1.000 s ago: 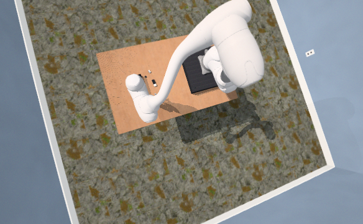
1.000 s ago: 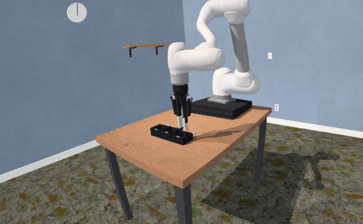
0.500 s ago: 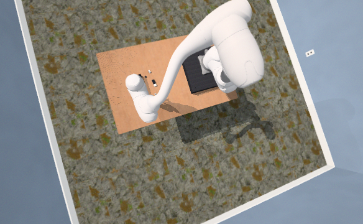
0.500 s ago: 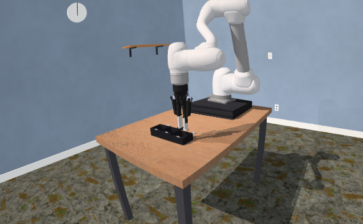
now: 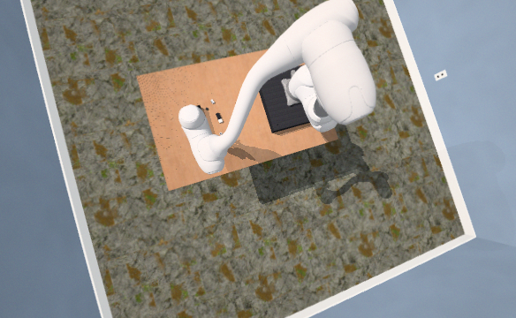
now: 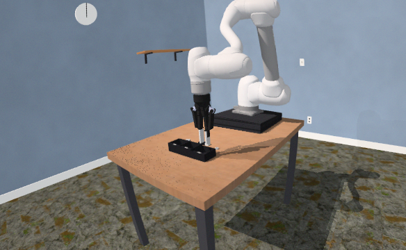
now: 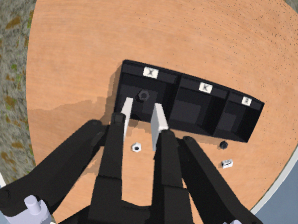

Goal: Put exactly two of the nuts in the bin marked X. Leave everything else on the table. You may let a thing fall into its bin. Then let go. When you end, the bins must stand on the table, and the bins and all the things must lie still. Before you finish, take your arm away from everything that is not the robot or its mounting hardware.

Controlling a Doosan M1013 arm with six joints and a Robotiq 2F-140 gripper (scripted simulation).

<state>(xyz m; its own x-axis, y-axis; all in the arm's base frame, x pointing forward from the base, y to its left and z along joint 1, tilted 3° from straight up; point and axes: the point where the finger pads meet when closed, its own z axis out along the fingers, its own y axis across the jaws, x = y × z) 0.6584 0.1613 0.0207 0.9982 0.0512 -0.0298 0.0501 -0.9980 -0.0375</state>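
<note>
Right now the pale nut is 100 mm below my hand, 100 mm behind it and 10 mm to the right of it. Also, from my hand: white piece (230 mm to the right, 100 mm behind, 90 mm below); then black bin row (80 mm to the right, 80 mm below, 20 mm ahead).
</note>
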